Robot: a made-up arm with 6 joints.
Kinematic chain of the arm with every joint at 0, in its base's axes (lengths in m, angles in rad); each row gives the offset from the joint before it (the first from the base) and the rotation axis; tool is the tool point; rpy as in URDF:
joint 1: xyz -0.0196 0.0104 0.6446 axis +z
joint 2: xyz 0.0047 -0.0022 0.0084 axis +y
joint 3: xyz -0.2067 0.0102 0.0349 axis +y
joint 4: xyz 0.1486 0.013 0.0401 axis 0.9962 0 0.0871
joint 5: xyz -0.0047 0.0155 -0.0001 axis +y
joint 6: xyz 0.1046 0.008 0.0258 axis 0.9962 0 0.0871
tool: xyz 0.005 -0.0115 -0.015 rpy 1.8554 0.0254 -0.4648
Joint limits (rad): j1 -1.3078..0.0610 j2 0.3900..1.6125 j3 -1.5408..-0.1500 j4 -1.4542..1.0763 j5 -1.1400..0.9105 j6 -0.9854..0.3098
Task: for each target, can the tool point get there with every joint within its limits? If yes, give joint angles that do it. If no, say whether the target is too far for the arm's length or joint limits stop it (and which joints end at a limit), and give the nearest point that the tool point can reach.
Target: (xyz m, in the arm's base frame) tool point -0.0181 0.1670 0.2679
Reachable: no: joint limits stop it (at a limit: joint 1, joint 2, joint 3, joint 6) | nearest point 0.0590 0.0676 0.6144 | short by 0.369 m
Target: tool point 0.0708 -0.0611 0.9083
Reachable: yes | joints -1.1324 0.6835 -0.7754 -0.7346 -0.2499 -0.7576
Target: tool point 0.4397 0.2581 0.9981
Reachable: no: too far | nearest point 0.2560 0.1101 0.9218 | short by 0.248 m
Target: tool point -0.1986 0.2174 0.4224
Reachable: no: joint limits stop it (at a limit: joint 1, joint 2, joint 3, joint 5, joint 6) | nearest point 0.0175 0.0803 0.6394 | short by 0.336 m
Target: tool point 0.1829 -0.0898 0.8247
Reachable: yes | joints -0.3630 1.2974 -0.6832 0.6539 -0.6249 -0.7951
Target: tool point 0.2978 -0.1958 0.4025
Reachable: no: joint limits stop it (at a limit: joint 2, joint 6) | nearest point 0.1499 -0.0997 0.6462 | short by 0.301 m
